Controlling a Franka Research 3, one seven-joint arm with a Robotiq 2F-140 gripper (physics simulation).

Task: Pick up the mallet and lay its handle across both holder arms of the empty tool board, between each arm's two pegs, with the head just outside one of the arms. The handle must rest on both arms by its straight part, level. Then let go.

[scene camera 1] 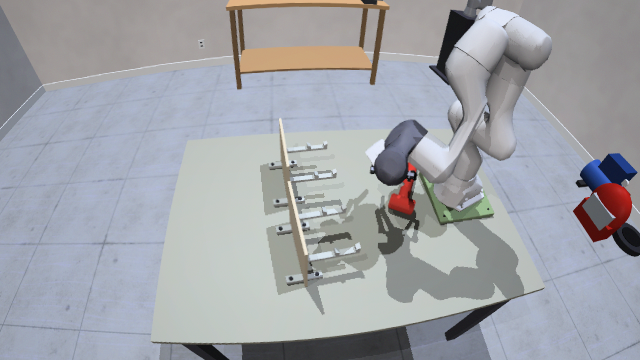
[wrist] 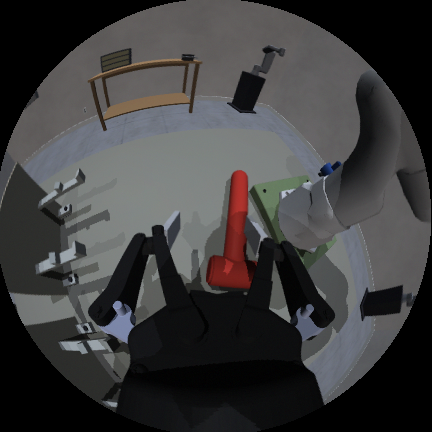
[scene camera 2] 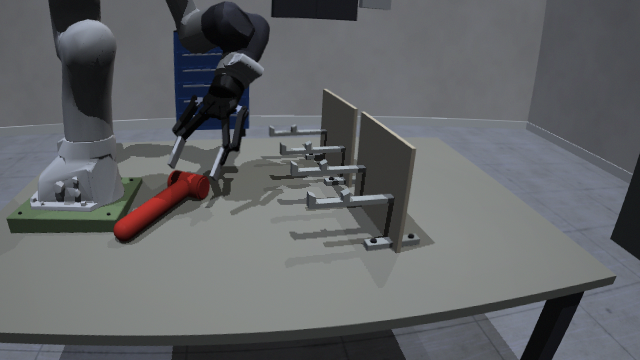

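The red mallet lies on the table, its handle [scene camera 1: 408, 187] [scene camera 2: 152, 211] [wrist: 236, 215] beside the robot's green base plate and its head [scene camera 1: 401, 204] [scene camera 2: 191, 184] [wrist: 230, 272] at the near end in scene camera 1. My gripper [scene camera 2: 193, 170] [wrist: 212, 221] is open and empty, tilted, above the mallet near the head end. In the wrist view the handle is closer to the right finger. Two upright boards, a near one [scene camera 1: 298, 227] [scene camera 2: 387, 175] and a far one [scene camera 1: 284, 152] [scene camera 2: 340, 127], each carry two holder arms with pegs. All arms hold no tool. The wrist hides part of the handle in scene camera 1.
The green base plate [scene camera 1: 452, 216] [scene camera 2: 70, 224] [wrist: 265, 200] is right of the mallet in the wrist view. The near board's arms [scene camera 1: 334, 254] [scene camera 2: 350, 200] point toward the robot. A wooden bench [scene camera 1: 306, 59] [wrist: 147, 105] stands on the floor beyond the table.
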